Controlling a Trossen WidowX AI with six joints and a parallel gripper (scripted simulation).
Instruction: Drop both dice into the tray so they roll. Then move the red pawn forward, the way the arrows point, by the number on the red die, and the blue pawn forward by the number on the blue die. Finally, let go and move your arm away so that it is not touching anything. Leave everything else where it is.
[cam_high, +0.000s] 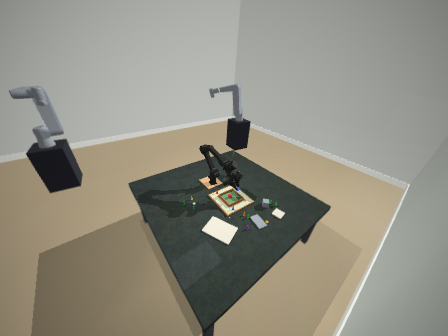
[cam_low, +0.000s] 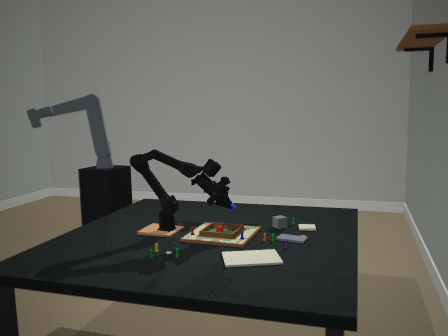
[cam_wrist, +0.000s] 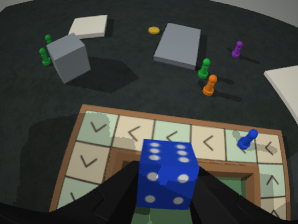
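The red pawn lies 150 mm behind my gripper tip, 110 mm to the right of it and 90 mm below it. Also, from my gripper tip: green tray (40 mm behind, 40 mm to the right, 110 mm below); then blue pawn (80 mm ahead, 100 mm to the right, 90 mm below); then grey cube (170 mm ahead, 170 mm to the left, 90 mm below).
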